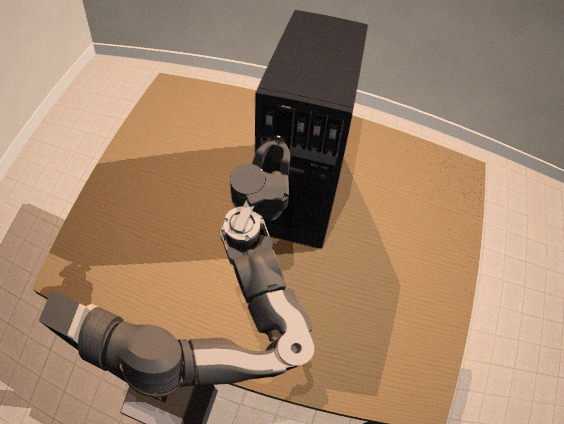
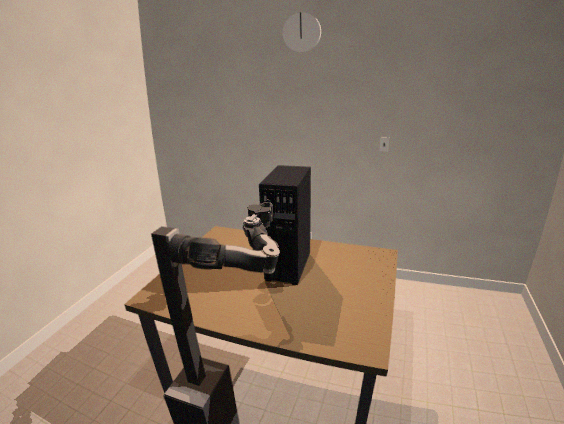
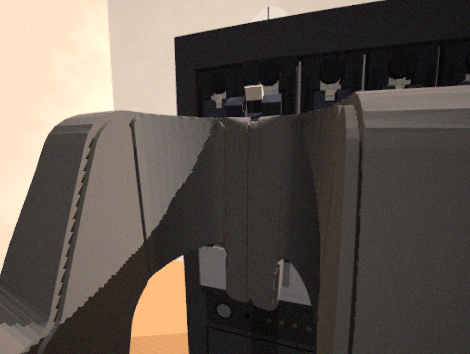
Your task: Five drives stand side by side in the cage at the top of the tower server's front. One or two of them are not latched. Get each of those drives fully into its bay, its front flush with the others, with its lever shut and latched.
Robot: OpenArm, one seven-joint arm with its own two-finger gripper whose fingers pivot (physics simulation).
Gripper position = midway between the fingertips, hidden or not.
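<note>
The gripper (image 1: 279, 149) (image 3: 261, 208) is visible, and so is a black tower server (image 3: 308, 36).
</note>
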